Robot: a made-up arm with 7 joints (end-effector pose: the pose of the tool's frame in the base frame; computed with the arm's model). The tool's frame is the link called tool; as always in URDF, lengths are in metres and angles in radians. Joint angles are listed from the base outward.
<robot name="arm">
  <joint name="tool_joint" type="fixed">
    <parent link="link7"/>
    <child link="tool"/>
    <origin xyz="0 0 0" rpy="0 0 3.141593"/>
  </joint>
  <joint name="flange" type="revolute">
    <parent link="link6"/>
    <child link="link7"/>
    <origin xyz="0 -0.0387 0" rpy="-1.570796 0 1.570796"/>
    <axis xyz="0 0 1"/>
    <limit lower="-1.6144" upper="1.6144"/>
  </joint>
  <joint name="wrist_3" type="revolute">
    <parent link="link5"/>
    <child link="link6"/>
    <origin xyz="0 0 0.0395" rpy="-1.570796 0 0"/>
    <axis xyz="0 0 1"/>
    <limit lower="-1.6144" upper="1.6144"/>
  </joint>
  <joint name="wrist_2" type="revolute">
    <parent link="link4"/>
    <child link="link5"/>
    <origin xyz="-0.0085 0.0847 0.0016" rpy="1.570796 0 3.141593"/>
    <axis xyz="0 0 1"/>
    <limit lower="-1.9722" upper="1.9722"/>
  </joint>
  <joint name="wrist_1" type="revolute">
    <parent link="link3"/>
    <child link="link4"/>
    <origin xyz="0 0.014 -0.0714" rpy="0 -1.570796 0"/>
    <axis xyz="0 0 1"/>
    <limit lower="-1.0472" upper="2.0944"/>
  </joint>
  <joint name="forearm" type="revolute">
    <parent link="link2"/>
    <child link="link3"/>
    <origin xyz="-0.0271 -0.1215 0" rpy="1.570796 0 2.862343"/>
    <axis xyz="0 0 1"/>
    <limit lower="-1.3" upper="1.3"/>
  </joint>
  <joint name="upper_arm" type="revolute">
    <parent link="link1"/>
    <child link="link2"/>
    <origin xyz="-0.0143 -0.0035 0.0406" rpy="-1.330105 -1.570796 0"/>
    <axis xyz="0 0 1"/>
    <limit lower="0" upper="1.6"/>
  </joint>
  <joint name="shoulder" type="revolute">
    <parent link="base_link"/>
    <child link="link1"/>
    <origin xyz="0 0 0" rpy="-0.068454 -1.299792 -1.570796"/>
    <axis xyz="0 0 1"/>
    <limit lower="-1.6" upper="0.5"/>
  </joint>
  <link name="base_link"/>
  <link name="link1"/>
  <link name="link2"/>
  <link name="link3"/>
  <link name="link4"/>
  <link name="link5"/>
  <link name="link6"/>
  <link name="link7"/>
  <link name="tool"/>
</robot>
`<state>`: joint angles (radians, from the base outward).
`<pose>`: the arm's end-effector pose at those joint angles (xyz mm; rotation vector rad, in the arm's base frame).
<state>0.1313 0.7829 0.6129 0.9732 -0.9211 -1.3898 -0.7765</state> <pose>-6.6 318.0 -157.9 0.7867 -0.3964 0.3419</pose>
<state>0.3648 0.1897 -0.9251 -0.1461 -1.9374 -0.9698 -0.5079</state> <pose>-18.1 -12.6 -245.4 -1.6262 0.0733 0.3950</pose>
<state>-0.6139 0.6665 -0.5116 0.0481 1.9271 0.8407 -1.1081</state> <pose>230.5 93.9 -126.4 2.0738 0.8748 0.2680</pose>
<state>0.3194 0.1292 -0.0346 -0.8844 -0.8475 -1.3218 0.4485</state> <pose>24.5 93.6 -110.6 -1.0887 -1.3593 0.6723</pose>
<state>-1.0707 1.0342 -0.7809 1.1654 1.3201 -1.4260 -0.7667</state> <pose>241.0 233.9 -119.8 1.7800 0.8793 -2.2535</pose>
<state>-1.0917 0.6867 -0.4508 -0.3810 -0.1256 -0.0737 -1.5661</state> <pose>228.8 20.7 8.4 1.4330 -0.4315 -1.9738</pose>
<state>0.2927 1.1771 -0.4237 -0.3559 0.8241 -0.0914 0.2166</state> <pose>61.5 163.0 -173.3 1.5811 -0.1215 -0.8727</pose>
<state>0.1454 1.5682 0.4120 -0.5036 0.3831 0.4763 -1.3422</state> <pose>159.2 190.2 18.0 1.6486 1.1114 -0.7190</pose>
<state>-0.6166 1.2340 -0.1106 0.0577 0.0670 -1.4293 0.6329</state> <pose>190.8 174.4 -15.1 0.5543 -1.6880 -0.4786</pose>
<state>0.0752 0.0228 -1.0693 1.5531 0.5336 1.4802 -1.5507</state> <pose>-99.0 90.3 -310.7 -0.0262 -2.8253 0.1256</pose>
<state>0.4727 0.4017 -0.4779 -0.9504 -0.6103 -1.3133 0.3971</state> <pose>2.6 73.2 -101.0 -1.0842 -1.0198 0.2782</pose>
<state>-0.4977 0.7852 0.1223 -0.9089 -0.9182 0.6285 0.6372</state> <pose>151.9 89.2 -29.1 0.0599 -0.3408 -0.0755</pose>
